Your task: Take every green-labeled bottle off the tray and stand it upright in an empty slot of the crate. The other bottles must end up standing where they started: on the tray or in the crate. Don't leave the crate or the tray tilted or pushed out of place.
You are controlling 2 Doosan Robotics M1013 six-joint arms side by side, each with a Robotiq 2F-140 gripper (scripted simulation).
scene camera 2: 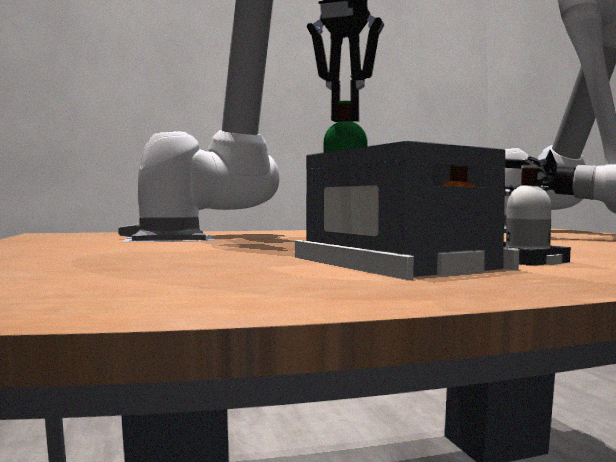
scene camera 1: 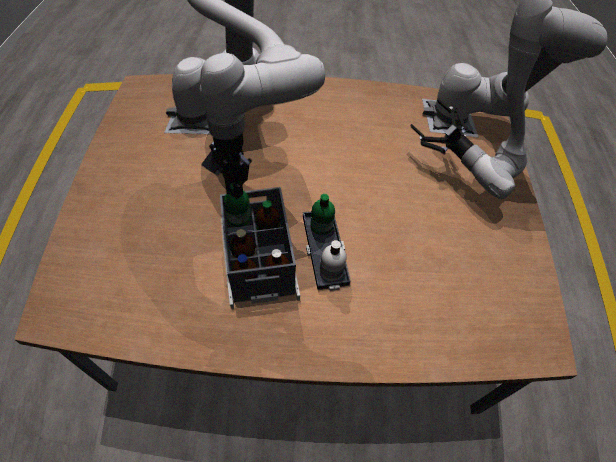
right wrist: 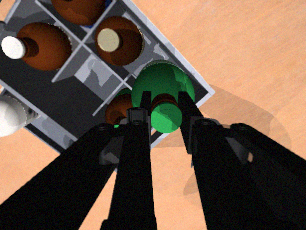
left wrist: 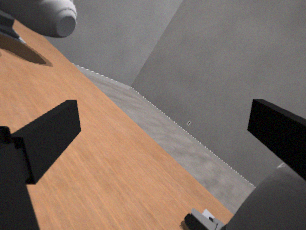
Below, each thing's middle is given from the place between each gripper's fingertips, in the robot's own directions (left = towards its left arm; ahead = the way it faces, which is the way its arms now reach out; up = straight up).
I see my right gripper 18 cm above the crate (scene camera 2: 390, 197), 8 cm short of it and 6 cm to the right of it. From my right hand the other things lie so: tray (scene camera 1: 317, 243): 27 cm to the left, 25 cm below, 5 cm ahead.
Right now my left hand is 470 mm short of the tray, 400 mm to the left of it and 160 mm above it. From my left hand the other things lie so: crate: 500 mm ahead, 610 mm to the right, 90 mm below.
